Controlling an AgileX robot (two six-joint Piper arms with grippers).
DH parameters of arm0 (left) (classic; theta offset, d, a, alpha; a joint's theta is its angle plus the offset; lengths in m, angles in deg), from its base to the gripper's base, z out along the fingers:
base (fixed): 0 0 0 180
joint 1: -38.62 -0.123 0 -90
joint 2: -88.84 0 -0.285 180
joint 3: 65 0 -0.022 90
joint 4: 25.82 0.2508 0 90
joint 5: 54.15 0 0.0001 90
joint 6: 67.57 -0.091 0 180
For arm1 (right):
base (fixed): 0 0 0 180
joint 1: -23.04 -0.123 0 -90
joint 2: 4.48 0 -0.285 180
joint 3: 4.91 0 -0.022 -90
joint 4: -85.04 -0.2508 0 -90
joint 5: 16.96 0 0.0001 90
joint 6: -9.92 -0.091 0 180
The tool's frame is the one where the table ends.
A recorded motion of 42 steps. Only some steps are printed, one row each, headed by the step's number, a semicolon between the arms.
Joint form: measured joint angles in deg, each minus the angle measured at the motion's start. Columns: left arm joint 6, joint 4, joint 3, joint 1, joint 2, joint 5; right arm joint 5, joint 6, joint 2, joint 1, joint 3, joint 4.
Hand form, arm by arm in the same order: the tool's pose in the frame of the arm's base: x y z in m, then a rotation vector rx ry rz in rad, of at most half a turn. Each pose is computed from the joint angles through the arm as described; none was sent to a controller.
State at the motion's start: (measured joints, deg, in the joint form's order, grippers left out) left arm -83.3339 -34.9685 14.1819 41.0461 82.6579 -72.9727; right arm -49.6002 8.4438 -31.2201 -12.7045 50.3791 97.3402
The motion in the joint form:
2: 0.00 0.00 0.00 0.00 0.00 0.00; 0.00 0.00 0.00 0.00 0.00 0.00
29: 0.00 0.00 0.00 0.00 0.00 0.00; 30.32 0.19 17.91 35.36 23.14 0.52
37: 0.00 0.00 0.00 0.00 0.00 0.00; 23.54 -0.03 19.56 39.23 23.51 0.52
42: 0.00 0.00 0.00 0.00 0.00 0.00; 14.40 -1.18 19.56 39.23 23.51 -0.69
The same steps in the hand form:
2: 0.0528 -0.0069 0.1739 0.1868 1.8046 0.0113; 0.0656 0.0343 0.2708 -0.6879 1.8703 0.1878
29: 0.0528 -0.0069 0.1739 0.1868 1.8046 0.0113; 0.0588 -0.0004 0.2014 -0.1553 1.5569 -0.1601
37: 0.0528 -0.0069 0.1739 0.1868 1.8046 0.0113; 0.0562 -0.0066 0.1904 -0.0844 1.6581 -0.2232
42: 0.0528 -0.0069 0.1739 0.1868 1.8046 0.0113; 0.0536 -0.0090 0.1763 -0.0328 1.8168 -0.2041

